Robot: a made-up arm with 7 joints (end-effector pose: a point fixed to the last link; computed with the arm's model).
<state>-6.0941 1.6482 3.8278 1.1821 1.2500 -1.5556 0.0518</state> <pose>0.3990 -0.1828 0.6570 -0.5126 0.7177 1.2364</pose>
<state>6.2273 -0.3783 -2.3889 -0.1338 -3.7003 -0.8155 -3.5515</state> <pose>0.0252 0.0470 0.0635 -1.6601 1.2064 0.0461</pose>
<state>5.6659 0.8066 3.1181 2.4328 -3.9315 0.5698 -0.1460</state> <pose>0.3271 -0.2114 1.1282 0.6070 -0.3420 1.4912</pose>
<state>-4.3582 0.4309 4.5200 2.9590 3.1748 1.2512 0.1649</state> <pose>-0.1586 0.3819 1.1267 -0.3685 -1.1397 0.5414</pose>
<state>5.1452 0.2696 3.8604 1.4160 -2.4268 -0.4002 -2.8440</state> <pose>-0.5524 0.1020 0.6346 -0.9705 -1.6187 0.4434</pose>
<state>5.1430 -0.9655 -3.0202 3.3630 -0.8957 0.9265 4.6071</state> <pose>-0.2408 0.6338 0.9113 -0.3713 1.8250 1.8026</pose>
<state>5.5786 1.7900 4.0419 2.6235 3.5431 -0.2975 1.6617</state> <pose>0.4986 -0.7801 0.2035 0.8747 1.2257 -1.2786</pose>
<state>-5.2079 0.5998 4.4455 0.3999 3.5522 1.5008 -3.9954</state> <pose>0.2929 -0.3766 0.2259 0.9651 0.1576 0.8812</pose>
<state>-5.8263 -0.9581 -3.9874 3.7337 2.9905 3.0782 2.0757</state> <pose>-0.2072 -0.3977 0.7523 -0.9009 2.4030 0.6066</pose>
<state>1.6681 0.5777 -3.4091 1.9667 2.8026 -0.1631 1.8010</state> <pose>-0.1690 -0.1480 1.0469 0.7669 -0.1984 -0.1858</pose>
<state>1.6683 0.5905 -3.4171 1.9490 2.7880 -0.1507 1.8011</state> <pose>-0.1759 -0.1451 1.0438 0.7616 -0.1996 -0.2015</pose>
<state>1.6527 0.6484 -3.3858 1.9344 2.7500 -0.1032 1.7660</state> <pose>-0.1666 -0.1037 1.0548 0.6773 -0.1523 -0.2603</pose>
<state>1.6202 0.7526 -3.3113 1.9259 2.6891 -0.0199 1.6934</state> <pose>-0.1331 -0.0179 1.0751 0.5023 -0.0593 -0.3701</pose>
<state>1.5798 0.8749 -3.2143 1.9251 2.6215 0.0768 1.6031</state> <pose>-0.0774 0.0917 1.0878 0.2759 0.0448 -0.5078</pose>
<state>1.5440 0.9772 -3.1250 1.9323 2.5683 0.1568 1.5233</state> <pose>-0.0164 0.1892 1.0850 0.0678 0.1256 -0.6281</pose>
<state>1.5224 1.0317 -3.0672 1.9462 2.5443 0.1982 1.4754</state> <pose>0.0264 0.2464 1.0772 -0.0586 0.1684 -0.6919</pose>
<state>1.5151 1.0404 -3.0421 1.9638 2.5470 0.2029 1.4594</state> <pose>0.0442 0.2642 1.0751 -0.0969 0.1809 -0.6996</pose>
